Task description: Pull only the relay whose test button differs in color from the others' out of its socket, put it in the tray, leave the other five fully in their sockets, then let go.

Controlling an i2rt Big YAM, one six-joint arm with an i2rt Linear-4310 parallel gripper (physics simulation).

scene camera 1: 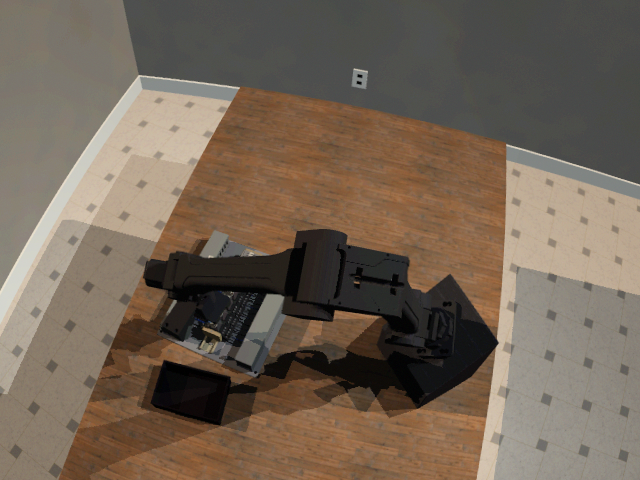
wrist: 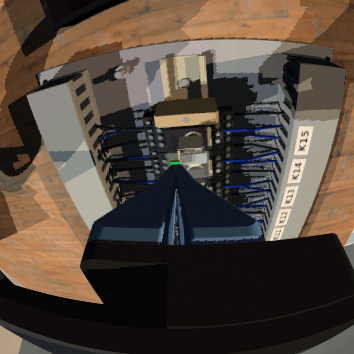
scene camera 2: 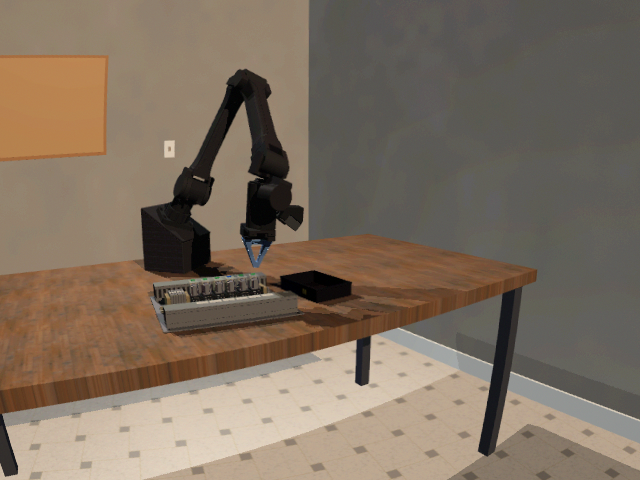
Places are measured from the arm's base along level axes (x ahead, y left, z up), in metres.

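Where they show: gripper, fingertip midpoint: (scene camera 1: 212, 319) (wrist: 175, 173) (scene camera 2: 255, 267); arm's base at its link origin: (scene camera 1: 436, 328) (scene camera 2: 173, 220).
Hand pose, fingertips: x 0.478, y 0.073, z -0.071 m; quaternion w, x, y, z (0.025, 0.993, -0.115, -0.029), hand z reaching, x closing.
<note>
Each offset is from my fingertips to the centre of the thing.
The relay with the blue test button @(dx -0.002, dy -0.069, dz -0.038 m) (scene camera 2: 229, 276) stands in the relay row on the panel, with green-button relays on both sides. In the wrist view it is hidden behind the fingers. The nearest green-button relay @(dx +0.005, dy -0.008, dz -0.038 m) (wrist: 192, 160) shows at the tan end block, just beyond the fingertips. My gripper (scene camera 2: 255, 265) (wrist: 175, 173) is shut with nothing between its blue fingers. It points down above the row, near its tray-side end. In the scene camera 1 view the arm hides most of the row. The black tray @(dx +0.009, dy +0.165, dz -0.068 m) (scene camera 1: 225, 400) (scene camera 2: 334, 291) (wrist: 56, 19) stands beside the panel; its inside is dark and no relay shows in it.
Grey wire ducts @(dx +0.094, dy -0.109, dz -0.062 m) (scene camera 1: 261, 328) (scene camera 2: 230, 312) (wrist: 320, 107) flank the row; one bears labels K11 to K15. Thin dark and blue wires run from the sockets to the ducts. A tan end block @(dx +0.007, dy +0.011, dz -0.060 m) (wrist: 186, 114) stands at the row's end. A terminal block @(dx -0.019, dy -0.204, dz -0.057 m) (scene camera 2: 176, 296) stands at the other end.
</note>
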